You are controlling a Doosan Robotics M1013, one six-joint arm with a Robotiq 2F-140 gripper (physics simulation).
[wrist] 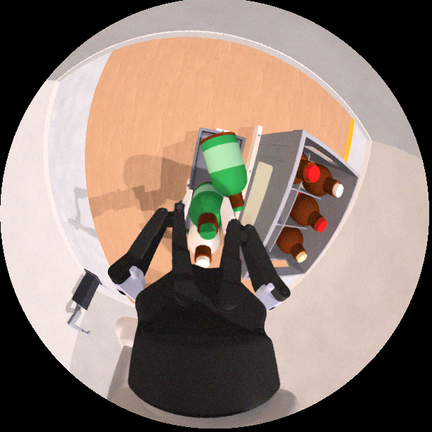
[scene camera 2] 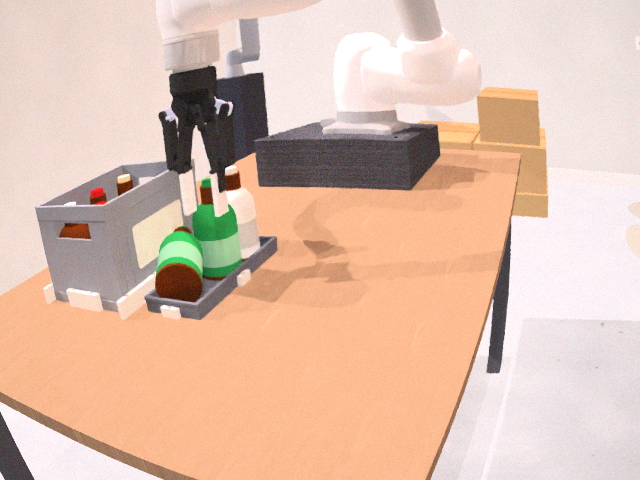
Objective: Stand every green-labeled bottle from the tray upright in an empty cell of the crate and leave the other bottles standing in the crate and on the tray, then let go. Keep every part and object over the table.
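Places are measured from the arm's base along level axes (x left, y back, z up), in metres.
Pixels of known places: gripper, fingertip midpoint: (scene camera 2: 205,213); arm's base at its link origin: (scene camera 2: 368,129).
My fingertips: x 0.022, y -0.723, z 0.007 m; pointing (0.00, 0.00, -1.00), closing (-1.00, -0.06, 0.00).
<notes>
For each thing: its middle in the pictures, then the offset to it from my fingertips. "spot": a spot on its surface instead.
- tray at a spot on its surface: (scene camera 2: 218,298) spot: dy -0.061, dx +0.048, dz -0.108 m
- second green-labeled bottle at the middle of its body: (scene camera 2: 180,257) dy -0.043, dx -0.031, dz -0.059 m
- white bottle at the middle of its body: (scene camera 2: 234,211) dy +0.106, dx -0.022, dz -0.033 m
- grey crate at the middle of its body: (scene camera 2: 147,229) dy -0.017, dx -0.123, dz -0.028 m
A green-labeled bottle (scene camera 2: 219,250) (wrist: 204,202) stands upright on the tray (scene camera 2: 218,298) (wrist: 195,162). My gripper (scene camera 2: 204,206) (wrist: 206,200) is partly open, its fingers pointing down on either side of this bottle's neck and upper part, holding nothing. A second green-labeled bottle (scene camera 2: 179,255) (wrist: 225,160) lies tipped over at the tray's front end, its brown base toward scene camera 2. A white bottle (scene camera 2: 244,219) (wrist: 195,244) stands behind the upright green one. The grey crate (scene camera 2: 85,266) (wrist: 275,155) holds several brown bottles; its walls partly hide the cells.
The crate stands close beside the tray, its wall near one finger. Red caps (scene camera 2: 97,194) (wrist: 313,173) and a cream cap (scene camera 2: 124,179) (wrist: 301,256) show among its bottles. White blocks (scene camera 2: 85,299) edge the crate base. The robot's dark base block (scene camera 2: 330,165) stands farther back.
</notes>
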